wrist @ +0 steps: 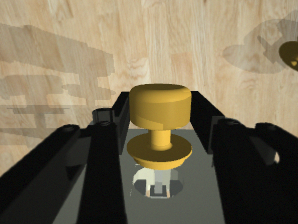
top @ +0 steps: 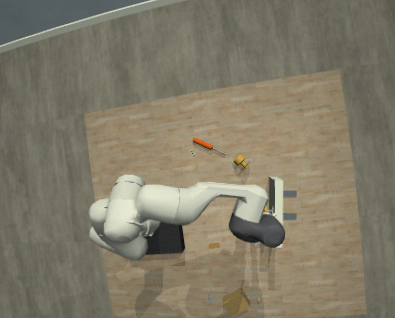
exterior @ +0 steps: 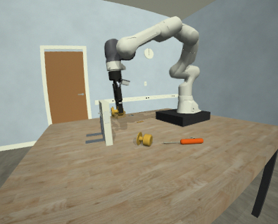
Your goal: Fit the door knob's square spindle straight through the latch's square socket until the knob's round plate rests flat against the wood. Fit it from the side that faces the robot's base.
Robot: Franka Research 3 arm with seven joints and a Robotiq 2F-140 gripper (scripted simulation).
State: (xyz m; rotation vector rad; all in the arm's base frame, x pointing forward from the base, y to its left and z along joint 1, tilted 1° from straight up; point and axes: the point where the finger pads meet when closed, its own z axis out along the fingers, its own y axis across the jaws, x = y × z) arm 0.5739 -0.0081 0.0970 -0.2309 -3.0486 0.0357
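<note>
My gripper is now 40 mm short of the brass door knob, 10 mm to the left of it and 20 mm above it. From my hand the other things lie so: brass knob (30 mm behind, 230 mm to the left, 140 mm below); then screw (280 mm behind, 320 mm to the left, 170 mm below); then cardboard box (170 mm behind, 520 mm to the right, 140 mm below).
</note>
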